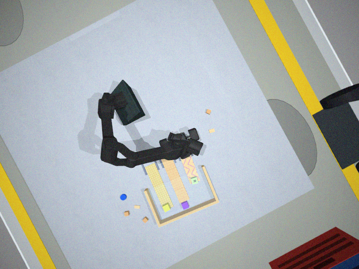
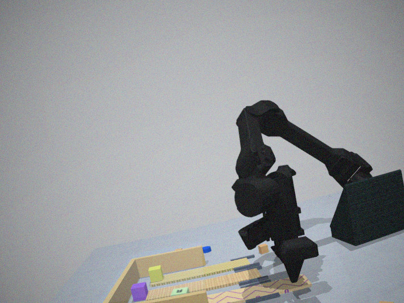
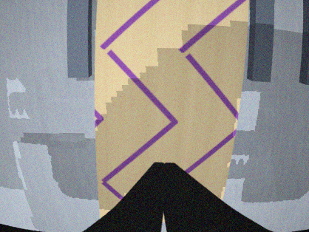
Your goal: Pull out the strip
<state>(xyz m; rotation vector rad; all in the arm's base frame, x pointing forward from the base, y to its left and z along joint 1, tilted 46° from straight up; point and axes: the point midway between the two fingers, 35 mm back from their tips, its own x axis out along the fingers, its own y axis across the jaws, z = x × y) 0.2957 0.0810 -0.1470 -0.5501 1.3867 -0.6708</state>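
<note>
My gripper tip is 22 cm short of the labelled cube, 2 cm to the left of it and 2 cm below it. From my gripper tip the other things lie so: orange grid strip: 17 cm ahead, 11 cm to the right; then blue disc: 39 cm to the right, 14 cm ahead.
</note>
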